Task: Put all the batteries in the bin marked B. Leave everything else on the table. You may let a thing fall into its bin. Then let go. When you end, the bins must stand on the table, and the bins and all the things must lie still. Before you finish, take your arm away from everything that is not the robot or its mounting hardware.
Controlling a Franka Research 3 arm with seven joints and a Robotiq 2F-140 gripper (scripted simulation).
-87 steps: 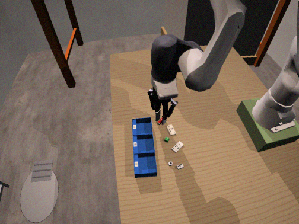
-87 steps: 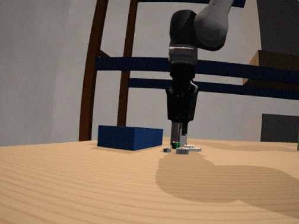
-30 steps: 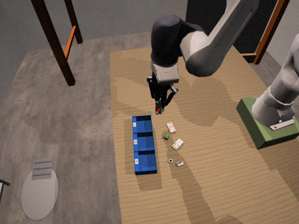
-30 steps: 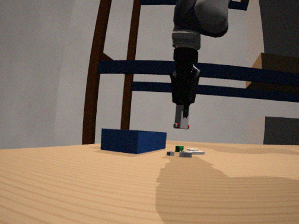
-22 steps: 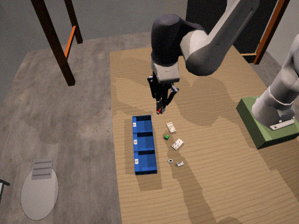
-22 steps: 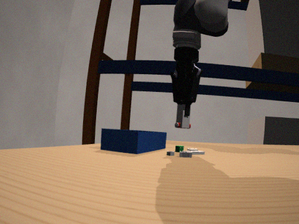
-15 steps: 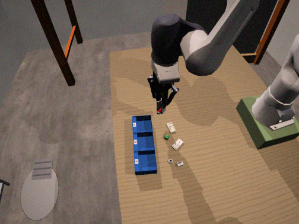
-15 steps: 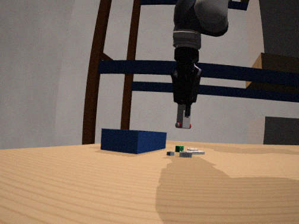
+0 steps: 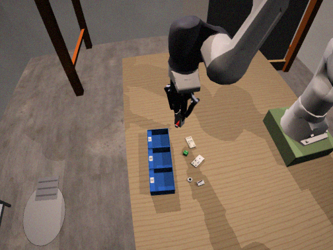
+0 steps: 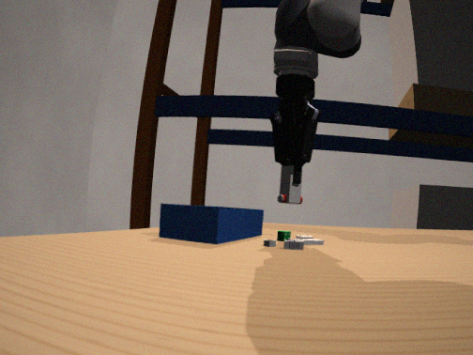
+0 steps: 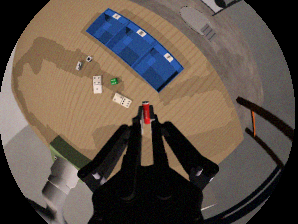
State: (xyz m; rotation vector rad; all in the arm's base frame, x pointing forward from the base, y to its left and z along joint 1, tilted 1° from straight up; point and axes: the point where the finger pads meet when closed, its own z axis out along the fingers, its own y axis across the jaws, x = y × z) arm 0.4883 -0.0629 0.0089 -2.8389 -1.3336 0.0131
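My gripper is now 3 cm above the red battery. Also, from my hand: blue bin (13 cm to the left, 8 cm ahead, 7 cm below); grey ring (21 cm to the left, 9 cm below, 2 cm behind); green cube (10 cm to the left, 9 cm below, 2 cm behind).
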